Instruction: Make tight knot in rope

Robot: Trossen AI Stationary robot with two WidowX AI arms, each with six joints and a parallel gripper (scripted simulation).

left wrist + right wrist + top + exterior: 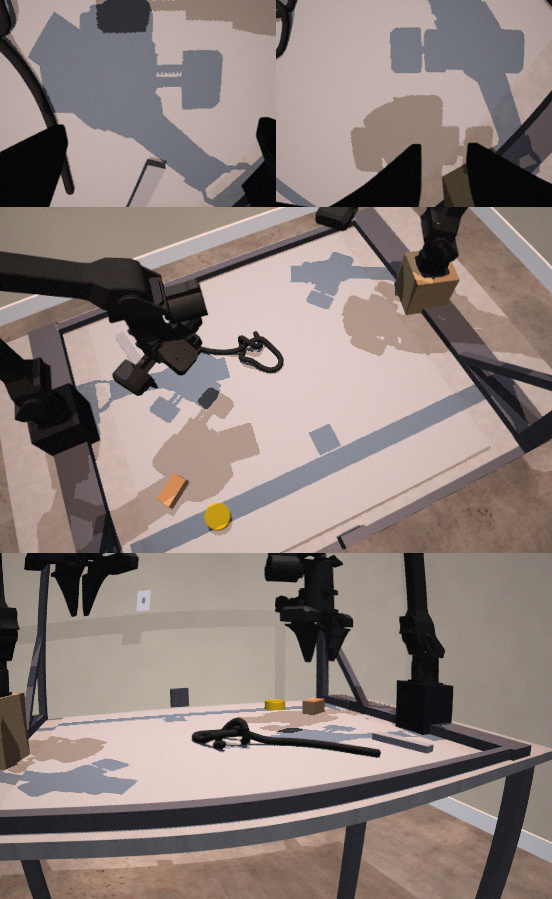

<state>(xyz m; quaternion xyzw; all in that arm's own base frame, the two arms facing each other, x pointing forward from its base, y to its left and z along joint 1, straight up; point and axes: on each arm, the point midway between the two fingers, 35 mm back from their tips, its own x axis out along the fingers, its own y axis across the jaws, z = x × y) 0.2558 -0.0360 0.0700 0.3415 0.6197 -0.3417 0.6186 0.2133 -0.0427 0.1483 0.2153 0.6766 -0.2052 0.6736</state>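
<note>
Now: left hand 160 mm short of the grey bar, 80 mm to the right of it and 160 mm above it. Round my left hand: yellow disc 280 mm behind, 20 mm to the left, 160 mm below; then orange block 200 mm behind, 90 mm to the left, 150 mm below.
</note>
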